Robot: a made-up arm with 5 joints.
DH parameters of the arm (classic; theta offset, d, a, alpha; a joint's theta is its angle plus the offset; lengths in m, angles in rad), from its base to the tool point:
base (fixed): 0 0.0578 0 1.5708
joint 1: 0 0.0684 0.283 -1.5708
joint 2: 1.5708 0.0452 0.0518 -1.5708
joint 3: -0.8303 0 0.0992 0
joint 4: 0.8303 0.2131 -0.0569 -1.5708
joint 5: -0.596 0 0.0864 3.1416
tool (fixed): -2.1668 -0.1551 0 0
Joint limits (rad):
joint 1: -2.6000..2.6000
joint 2: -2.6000..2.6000
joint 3: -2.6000..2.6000
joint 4: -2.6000..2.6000
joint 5: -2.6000..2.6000
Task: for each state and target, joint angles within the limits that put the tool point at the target. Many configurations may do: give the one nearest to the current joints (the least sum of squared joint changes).
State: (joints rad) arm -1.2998 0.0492 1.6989 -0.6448 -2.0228
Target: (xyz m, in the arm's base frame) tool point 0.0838 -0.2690 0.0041
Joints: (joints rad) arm -1.0403 0.5024 1.9427 -0.5852 -1.8738
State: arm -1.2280 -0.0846 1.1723 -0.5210 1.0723
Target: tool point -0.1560 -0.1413 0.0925
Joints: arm -2.2328 0.5542 1.4234 -0.6826 0.5074
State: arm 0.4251 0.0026 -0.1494 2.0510 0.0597
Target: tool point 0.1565 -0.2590 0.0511
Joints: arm -0.3750 0.6851 -0.6004 1.7286 0.4569
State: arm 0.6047 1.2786 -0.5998 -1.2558 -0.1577
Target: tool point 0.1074 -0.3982 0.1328
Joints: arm 0.2597 1.8045 -0.2047 -0.8286 -0.3621
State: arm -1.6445 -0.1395 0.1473 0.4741 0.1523
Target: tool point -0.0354 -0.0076 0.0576
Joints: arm -1.8420 0.0369 0.1034 0.3064 -0.1368
